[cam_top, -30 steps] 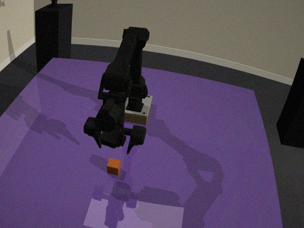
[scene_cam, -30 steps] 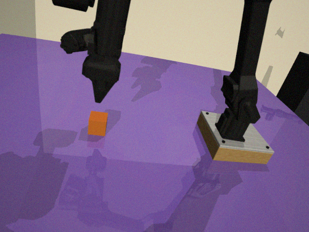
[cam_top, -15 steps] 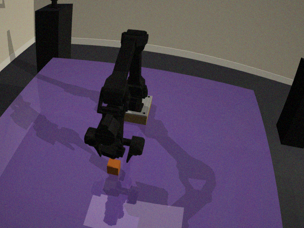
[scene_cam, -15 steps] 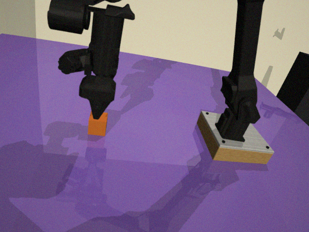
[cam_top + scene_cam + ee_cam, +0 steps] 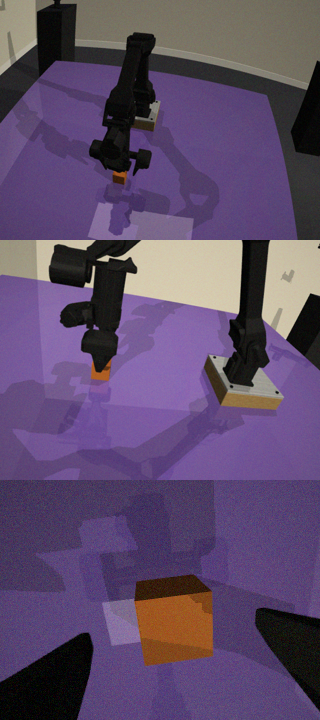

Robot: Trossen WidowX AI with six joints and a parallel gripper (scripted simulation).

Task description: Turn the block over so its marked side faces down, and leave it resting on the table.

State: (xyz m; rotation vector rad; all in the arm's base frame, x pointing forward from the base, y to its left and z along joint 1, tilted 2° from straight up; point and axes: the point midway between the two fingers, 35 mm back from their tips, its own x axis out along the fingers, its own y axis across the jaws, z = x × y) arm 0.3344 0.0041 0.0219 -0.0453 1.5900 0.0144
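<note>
My gripper tip is 20 mm above the block and 10 mm past it.
</note>
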